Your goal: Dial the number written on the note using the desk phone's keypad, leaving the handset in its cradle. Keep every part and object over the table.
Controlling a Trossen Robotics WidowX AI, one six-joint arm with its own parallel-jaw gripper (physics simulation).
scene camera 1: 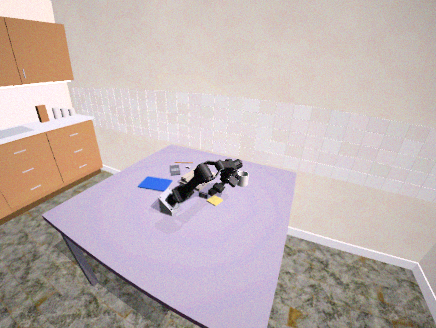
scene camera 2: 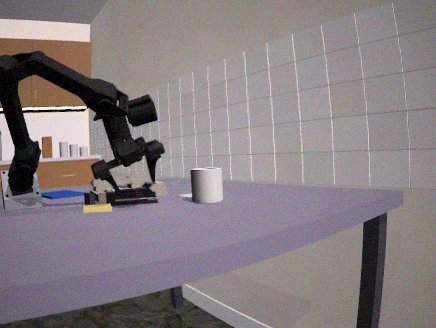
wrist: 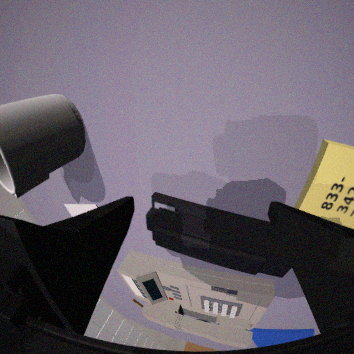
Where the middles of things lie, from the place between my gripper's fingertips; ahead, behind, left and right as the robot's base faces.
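White mug (scene camera 2: 207, 186): 16 cm ahead of my hand and 9 cm to the right of it. Beige desk phone (wrist: 177, 286): 22 cm to the left of my hand, 9 cm ahead of it, 2 cm below it. Handset (wrist: 154, 312): 27 cm to the left of my hand and 10 cm ahead; going by their middles, of the things named here the handset is the farthest from my hand. Black stapler (wrist: 239, 242): 5 cm to the left of my hand, 2 cm below it and 1 cm ahead of it; going by their middles, of the things named here the stapler is the nearest to my hand.
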